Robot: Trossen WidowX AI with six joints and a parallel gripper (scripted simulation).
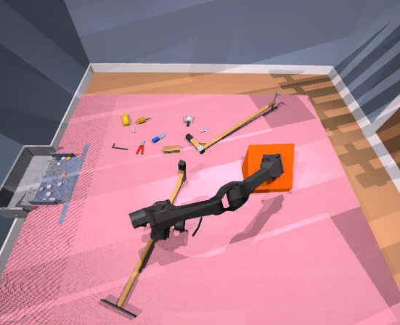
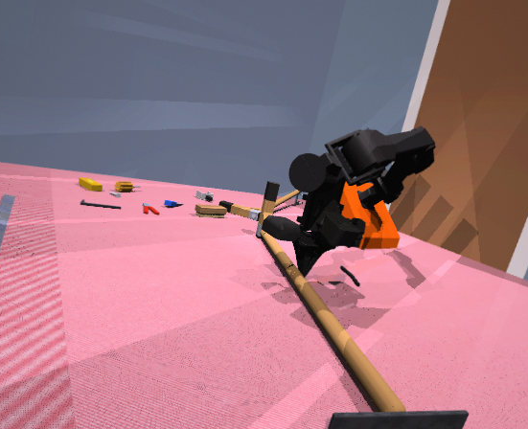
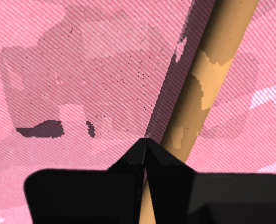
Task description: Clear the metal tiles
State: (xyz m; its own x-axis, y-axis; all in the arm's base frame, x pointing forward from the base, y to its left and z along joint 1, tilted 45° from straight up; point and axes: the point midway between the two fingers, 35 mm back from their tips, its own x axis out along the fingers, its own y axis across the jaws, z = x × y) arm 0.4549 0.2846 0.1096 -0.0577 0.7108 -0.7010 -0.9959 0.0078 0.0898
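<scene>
Now: gripper tip 50 mm below the long scraper, 30 mm short of it and 20 mm to the right of it. Also, from my gripper tip: wooden block: 420 mm to the right, 10 mm ahead; then black strip: 150 mm behind, 10 mm to the right, 10 mm below; then blue tool: 510 mm to the right, 90 mm ahead.
</scene>
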